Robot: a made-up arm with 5 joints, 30 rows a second.
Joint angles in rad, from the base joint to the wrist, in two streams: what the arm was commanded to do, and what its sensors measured. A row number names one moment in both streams.
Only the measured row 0 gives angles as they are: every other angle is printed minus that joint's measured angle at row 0.
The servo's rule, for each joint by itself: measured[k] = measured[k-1] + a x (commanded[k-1-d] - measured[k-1]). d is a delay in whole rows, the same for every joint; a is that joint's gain. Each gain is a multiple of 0.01, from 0.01 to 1. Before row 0 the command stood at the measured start. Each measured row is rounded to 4 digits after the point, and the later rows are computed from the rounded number. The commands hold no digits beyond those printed.
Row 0, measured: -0.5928 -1.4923 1.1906 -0.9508 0.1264
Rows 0 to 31, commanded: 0.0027 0.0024 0.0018 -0.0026 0.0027; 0.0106 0.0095 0.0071 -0.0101 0.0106; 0.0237 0.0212 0.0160 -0.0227 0.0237; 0.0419 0.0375 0.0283 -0.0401 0.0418; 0.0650 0.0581 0.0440 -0.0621 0.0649; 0.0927 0.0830 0.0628 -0.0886 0.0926; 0.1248 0.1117 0.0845 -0.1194 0.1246; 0.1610 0.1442 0.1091 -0.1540 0.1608; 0.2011 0.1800 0.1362 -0.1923 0.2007; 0.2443 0.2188 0.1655 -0.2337 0.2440; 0.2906 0.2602 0.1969 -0.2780 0.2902; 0.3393 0.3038 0.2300 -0.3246 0.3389; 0.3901 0.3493 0.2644 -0.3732 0.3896; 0.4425 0.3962 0.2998 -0.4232 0.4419; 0.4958 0.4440 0.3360 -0.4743 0.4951; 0.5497 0.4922 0.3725 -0.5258 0.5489; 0.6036 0.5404 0.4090 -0.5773 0.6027; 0.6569 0.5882 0.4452 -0.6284 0.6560; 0.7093 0.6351 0.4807 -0.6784 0.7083; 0.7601 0.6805 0.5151 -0.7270 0.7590; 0.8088 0.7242 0.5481 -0.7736 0.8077; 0.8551 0.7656 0.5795 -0.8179 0.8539; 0.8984 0.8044 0.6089 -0.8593 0.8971; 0.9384 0.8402 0.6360 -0.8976 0.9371; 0.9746 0.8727 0.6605 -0.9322 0.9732; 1.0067 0.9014 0.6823 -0.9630 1.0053; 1.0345 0.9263 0.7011 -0.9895 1.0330; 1.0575 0.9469 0.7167 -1.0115 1.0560; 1.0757 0.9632 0.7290 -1.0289 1.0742; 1.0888 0.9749 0.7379 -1.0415 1.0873; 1.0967 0.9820 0.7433 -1.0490 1.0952; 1.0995 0.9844 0.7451 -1.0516 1.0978
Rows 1 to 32, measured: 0.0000 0.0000 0.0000 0.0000 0.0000; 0.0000 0.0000 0.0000 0.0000 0.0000; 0.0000 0.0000 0.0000 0.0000 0.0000; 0.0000 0.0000 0.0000 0.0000 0.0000; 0.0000 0.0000 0.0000 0.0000 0.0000; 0.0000 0.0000 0.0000 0.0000 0.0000; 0.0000 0.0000 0.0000 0.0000 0.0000; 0.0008 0.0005 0.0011 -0.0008 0.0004; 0.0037 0.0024 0.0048 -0.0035 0.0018; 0.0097 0.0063 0.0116 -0.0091 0.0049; 0.0194 0.0129 0.0218 -0.0181 0.0101; 0.0331 0.0224 0.0353 -0.0309 0.0178; 0.0510 0.0351 0.0521 -0.0476 0.0283; 0.0731 0.0512 0.0719 -0.0684 0.0418; 0.0995 0.0707 0.0946 -0.0932 0.0585; 0.1300 0.0937 0.1200 -0.1219 0.0784; 0.1643 0.1200 0.1478 -0.1543 0.1016; 0.2022 0.1494 0.1778 -0.1902 0.1280; 0.2433 0.1818 0.2096 -0.2292 0.1575; 0.2873 0.2170 0.2430 -0.2710 0.1900; 0.3339 0.2546 0.2776 -0.3151 0.2253; 0.3825 0.2944 0.3132 -0.3613 0.2631; 0.4327 0.3359 0.3494 -0.4090 0.3031; 0.4840 0.3788 0.3858 -0.4578 0.3450; 0.5359 0.4228 0.4220 -0.5073 0.3885; 0.5879 0.4674 0.4578 -0.5569 0.4333; 0.6396 0.5122 0.4928 -0.6062 0.4789; 0.6904 0.5567 0.5265 -0.6547 0.5249; 0.7398 0.6006 0.5588 -0.7020 0.5710; 0.7874 0.6434 0.5894 -0.7476 0.6167; 0.8327 0.6847 0.6178 -0.7911 0.6616; 0.8753 0.7242 0.6438 -0.8320 0.7052
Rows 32 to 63, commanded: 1.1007 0.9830 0.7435 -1.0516 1.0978; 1.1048 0.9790 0.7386 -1.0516 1.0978; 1.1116 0.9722 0.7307 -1.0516 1.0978; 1.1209 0.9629 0.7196 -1.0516 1.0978; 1.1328 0.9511 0.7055 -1.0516 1.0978; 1.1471 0.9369 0.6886 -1.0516 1.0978; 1.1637 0.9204 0.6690 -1.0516 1.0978; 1.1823 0.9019 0.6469 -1.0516 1.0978; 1.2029 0.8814 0.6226 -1.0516 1.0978; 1.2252 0.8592 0.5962 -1.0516 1.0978; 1.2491 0.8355 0.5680 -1.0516 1.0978; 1.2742 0.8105 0.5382 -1.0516 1.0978; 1.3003 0.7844 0.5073 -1.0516 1.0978; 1.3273 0.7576 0.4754 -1.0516 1.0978; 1.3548 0.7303 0.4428 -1.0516 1.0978; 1.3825 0.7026 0.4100 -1.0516 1.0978; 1.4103 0.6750 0.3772 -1.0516 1.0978; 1.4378 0.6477 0.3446 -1.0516 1.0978; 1.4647 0.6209 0.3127 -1.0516 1.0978; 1.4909 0.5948 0.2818 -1.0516 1.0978; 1.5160 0.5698 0.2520 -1.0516 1.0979; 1.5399 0.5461 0.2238 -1.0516 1.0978; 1.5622 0.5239 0.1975 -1.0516 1.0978; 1.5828 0.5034 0.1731 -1.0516 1.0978; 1.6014 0.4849 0.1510 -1.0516 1.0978; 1.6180 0.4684 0.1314 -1.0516 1.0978; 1.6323 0.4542 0.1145 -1.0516 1.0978; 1.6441 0.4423 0.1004 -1.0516 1.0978; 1.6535 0.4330 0.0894 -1.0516 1.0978; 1.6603 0.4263 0.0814 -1.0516 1.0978; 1.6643 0.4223 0.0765 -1.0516 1.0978; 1.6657 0.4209 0.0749 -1.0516 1.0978
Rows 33 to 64, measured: 0.9147 0.7614 0.6673 -0.8700 0.7472; 0.9506 0.7960 0.6879 -0.9047 0.7872; 0.9827 0.8277 0.7055 -0.9357 0.8248; 1.0106 0.8562 0.7198 -0.9627 0.8597; 1.0341 0.8811 0.7308 -0.9856 0.8916; 1.0529 0.9023 0.7384 -1.0040 0.9201; 1.0669 0.9195 0.7425 -1.0178 0.9450; 1.0770 0.9328 0.7431 -1.0276 0.9664; 1.0853 0.9425 0.7404 -1.0346 0.9848; 1.0932 0.9487 0.7345 -1.0395 1.0006; 1.1015 0.9517 0.7254 -1.0430 1.0142; 1.1109 0.9516 0.7133 -1.0455 1.0259; 1.1218 0.9485 0.6982 -1.0473 1.0360; 1.1344 0.9426 0.6804 -1.0485 1.0447; 1.1488 0.9341 0.6600 -1.0494 1.0521; 1.1650 0.9230 0.6372 -1.0500 1.0585; 1.1831 0.9096 0.6122 -1.0505 1.0640; 1.2029 0.8940 0.5852 -1.0508 1.0687; 1.2243 0.8765 0.5565 -1.0510 1.0728; 1.2471 0.8572 0.5265 -1.0512 1.0763; 1.2712 0.8363 0.4953 -1.0513 1.0793; 1.2963 0.8140 0.4633 -1.0514 1.0819; 1.3222 0.7906 0.4308 -1.0515 1.0841; 1.3486 0.7663 0.3981 -1.0515 1.0860; 1.3754 0.7414 0.3655 -1.0515 1.0877; 1.4022 0.7161 0.3333 -1.0515 1.0891; 1.4288 0.6906 0.3019 -1.0515 1.0903; 1.4550 0.6652 0.2715 -1.0515 1.0914; 1.4805 0.6402 0.2424 -1.0515 1.0923; 1.5050 0.6158 0.2150 -1.0515 1.0931; 1.5283 0.5922 0.1894 -1.0515 1.0938; 1.5502 0.5697 0.1660 -1.0515 1.0944
